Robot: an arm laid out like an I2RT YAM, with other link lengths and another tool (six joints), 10 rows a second.
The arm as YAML. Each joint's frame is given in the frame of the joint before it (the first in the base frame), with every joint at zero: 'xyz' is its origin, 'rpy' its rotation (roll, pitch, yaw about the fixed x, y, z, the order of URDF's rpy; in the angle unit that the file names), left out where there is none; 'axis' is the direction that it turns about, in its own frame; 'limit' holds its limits. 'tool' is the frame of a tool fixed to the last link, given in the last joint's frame.
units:
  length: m
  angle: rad
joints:
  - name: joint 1
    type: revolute
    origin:
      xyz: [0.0, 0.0, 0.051]
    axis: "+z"
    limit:
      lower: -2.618
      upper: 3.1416
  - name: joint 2
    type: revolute
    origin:
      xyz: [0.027, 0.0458, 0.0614]
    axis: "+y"
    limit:
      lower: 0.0
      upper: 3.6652
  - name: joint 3
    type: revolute
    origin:
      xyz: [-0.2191, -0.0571, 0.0]
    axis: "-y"
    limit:
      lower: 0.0
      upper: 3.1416
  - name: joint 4
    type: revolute
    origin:
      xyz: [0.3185, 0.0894, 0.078]
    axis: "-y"
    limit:
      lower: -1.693
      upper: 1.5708
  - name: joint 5
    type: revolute
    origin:
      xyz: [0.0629, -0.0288, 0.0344]
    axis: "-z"
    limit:
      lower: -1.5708
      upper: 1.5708
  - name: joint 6
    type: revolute
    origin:
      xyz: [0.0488, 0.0, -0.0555]
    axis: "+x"
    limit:
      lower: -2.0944
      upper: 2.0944
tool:
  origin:
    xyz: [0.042, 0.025, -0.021]
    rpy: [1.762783, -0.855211, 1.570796]
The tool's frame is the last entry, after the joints.
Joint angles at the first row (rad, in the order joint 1, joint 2, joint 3, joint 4, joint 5, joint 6):
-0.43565, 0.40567, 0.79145, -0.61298, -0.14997, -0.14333
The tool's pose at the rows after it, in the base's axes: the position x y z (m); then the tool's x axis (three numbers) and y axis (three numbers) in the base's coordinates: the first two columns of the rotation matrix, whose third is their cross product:
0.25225, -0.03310, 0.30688, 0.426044, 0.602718, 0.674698, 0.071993, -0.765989, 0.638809
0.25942, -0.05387, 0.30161, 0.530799, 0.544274, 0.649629, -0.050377, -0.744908, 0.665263
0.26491, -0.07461, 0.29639, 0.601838, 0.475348, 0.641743, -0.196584, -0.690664, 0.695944
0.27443, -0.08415, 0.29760, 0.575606, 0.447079, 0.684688, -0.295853, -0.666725, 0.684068
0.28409, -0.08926, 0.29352, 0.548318, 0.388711, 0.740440, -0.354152, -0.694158, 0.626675
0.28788, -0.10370, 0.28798, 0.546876, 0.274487, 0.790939, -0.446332, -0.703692, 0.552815
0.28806, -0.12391, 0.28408, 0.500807, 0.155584, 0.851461, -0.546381, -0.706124, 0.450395
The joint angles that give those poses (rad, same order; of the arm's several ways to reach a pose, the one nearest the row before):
-0.43563, 0.45453, 0.78900, -0.57821, -0.04789, -0.09842
-0.43565, 0.49207, 0.78122, -0.52755, 0.12618, -0.09281
-0.43564, 0.50742, 0.74561, -0.43175, 0.30437, -0.08522
-0.43564, 0.52337, 0.71801, -0.31938, 0.36191, -0.05023
-0.43678, 0.56408, 0.71485, -0.27928, 0.38213, 0.03457
-0.46408, 0.61384, 0.72692, -0.28158, 0.43591, 0.14419
-0.52711, 0.64882, 0.73169, -0.28036, 0.43726, 0.27495

